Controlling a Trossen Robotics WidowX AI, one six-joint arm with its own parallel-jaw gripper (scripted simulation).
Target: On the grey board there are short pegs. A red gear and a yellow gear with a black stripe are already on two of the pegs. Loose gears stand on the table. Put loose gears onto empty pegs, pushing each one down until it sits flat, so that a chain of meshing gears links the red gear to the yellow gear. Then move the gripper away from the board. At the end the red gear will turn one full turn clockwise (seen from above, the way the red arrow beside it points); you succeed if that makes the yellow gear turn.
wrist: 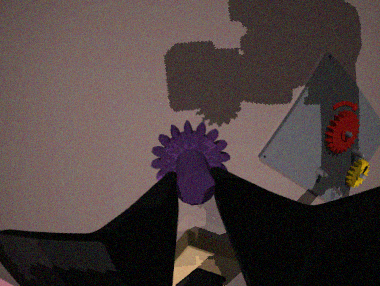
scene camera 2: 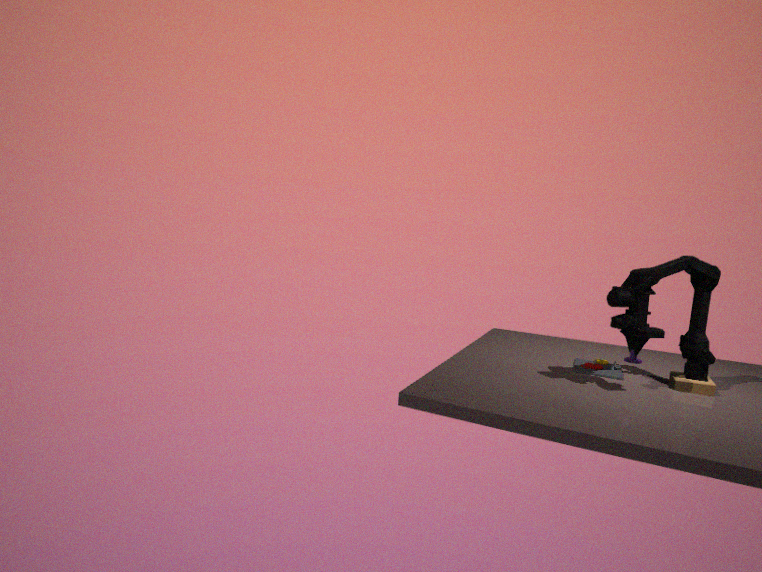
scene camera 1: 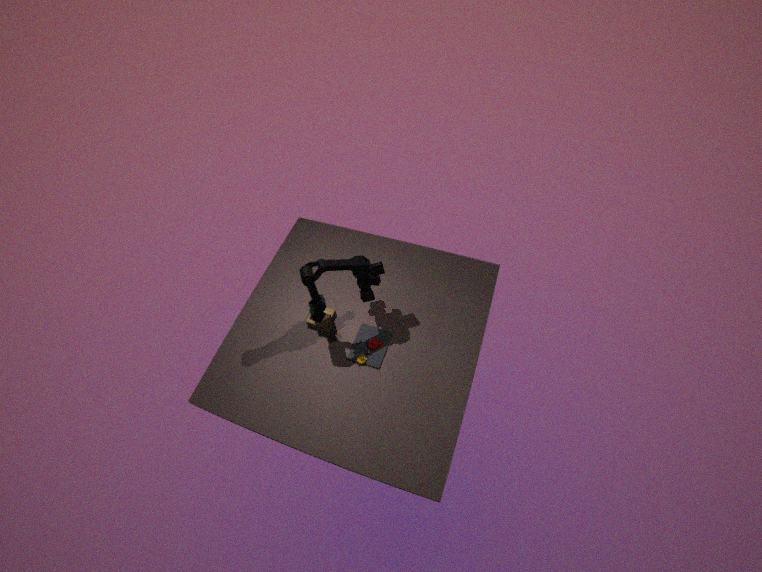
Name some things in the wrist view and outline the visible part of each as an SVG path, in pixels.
My gripper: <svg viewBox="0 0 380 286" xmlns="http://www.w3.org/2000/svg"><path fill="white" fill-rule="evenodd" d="M177 172L167 172L149 191L138 197L136 203L96 232L52 233L3 229L0 231L1 265L4 265L19 286L173 286L179 212ZM210 168L219 216L225 224L227 236L247 286L380 286L380 186L343 199L331 200L330 203L306 205L255 186L221 167Z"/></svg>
A purple gear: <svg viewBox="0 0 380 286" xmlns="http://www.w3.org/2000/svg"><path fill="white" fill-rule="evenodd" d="M186 120L185 132L181 132L177 127L171 126L171 136L173 138L170 139L169 136L159 135L158 140L163 147L153 147L151 152L154 155L161 156L161 158L151 160L150 166L161 168L157 172L157 176L155 176L157 180L163 178L169 171L177 172L177 193L179 199L186 204L199 205L210 200L215 192L214 179L210 168L221 167L227 171L225 164L221 162L230 160L229 152L221 151L227 147L227 143L225 140L217 140L217 130L211 130L205 135L205 124L203 122L199 124L197 131L193 131L189 120Z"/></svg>
